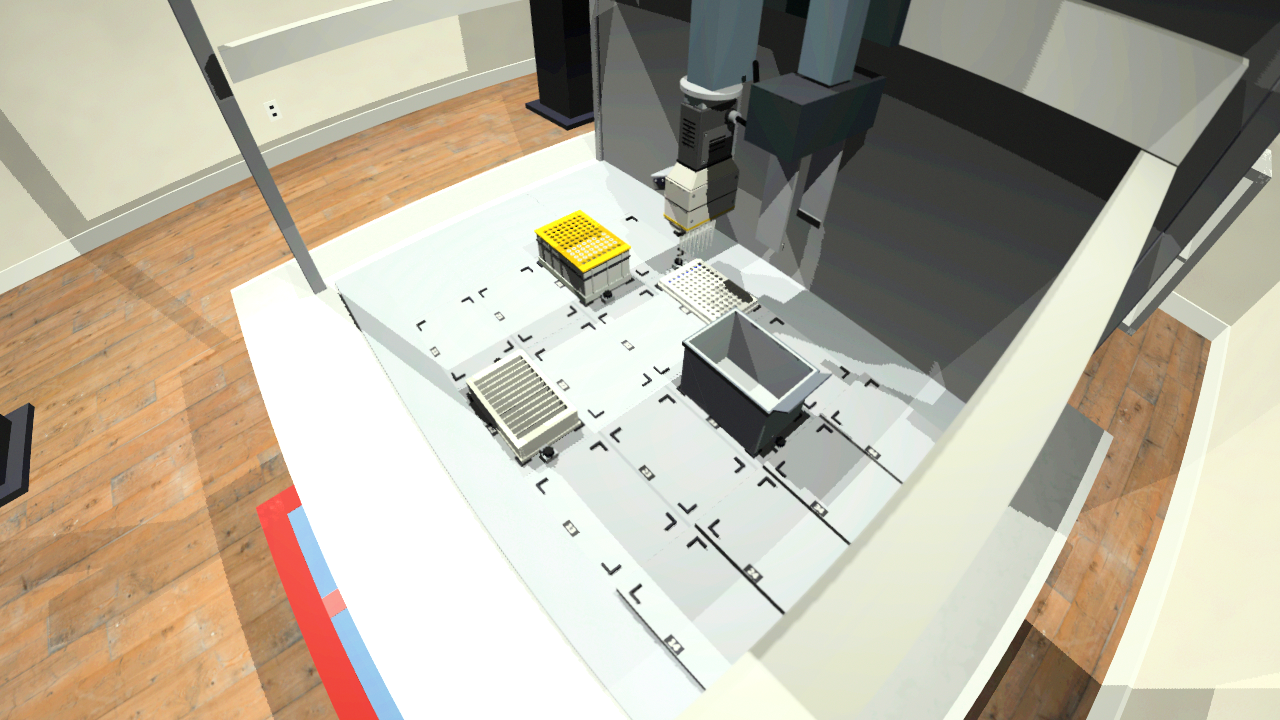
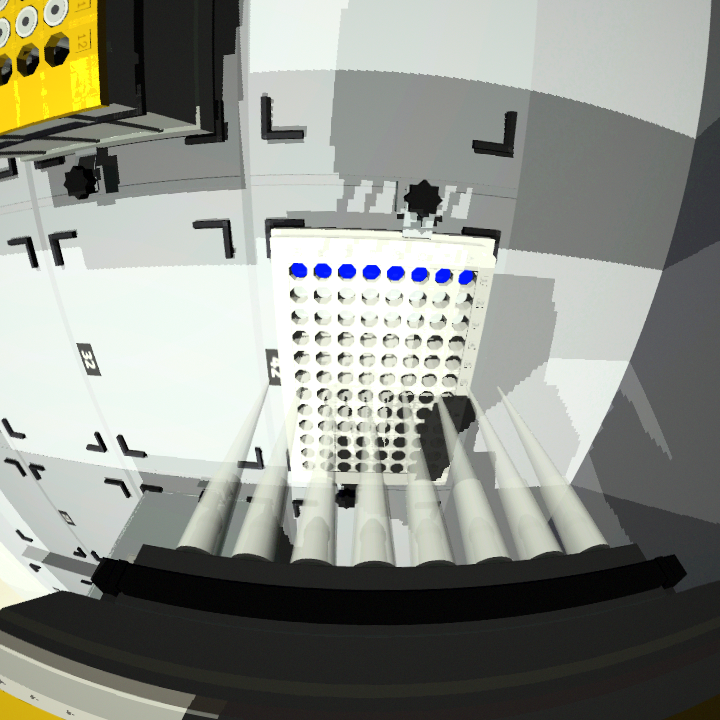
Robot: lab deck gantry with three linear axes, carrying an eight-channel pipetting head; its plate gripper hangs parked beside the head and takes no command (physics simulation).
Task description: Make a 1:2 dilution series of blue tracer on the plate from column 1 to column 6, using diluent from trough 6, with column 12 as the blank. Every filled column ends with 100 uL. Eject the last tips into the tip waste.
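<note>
The pipetting head (image 1: 700, 192) carries eight pale tips (image 1: 698, 240) (image 2: 372, 510), which hang clear above the white plate (image 1: 680, 298) (image 2: 376, 248). Blue liquid (image 2: 371, 272) fills the eight wells of column 1. The wells beyond it show no blue; whether they hold clear liquid cannot be told, and tips and shadow cover part of the far columns. The parked plate gripper (image 1: 794, 231) hangs beside the head, its paddles apart with no object between them. The trough rack (image 1: 523, 402) stands at the front left. The tip waste (image 1: 723, 386) is a grey open bin beside the plate.
The yellow tip rack (image 1: 581, 241) (image 2: 80, 90) stands left of the plate, with some white tips and some empty holes. Black corner marks surround the deck positions. The dark back wall (image 1: 939, 223) rises behind the plate and bin.
</note>
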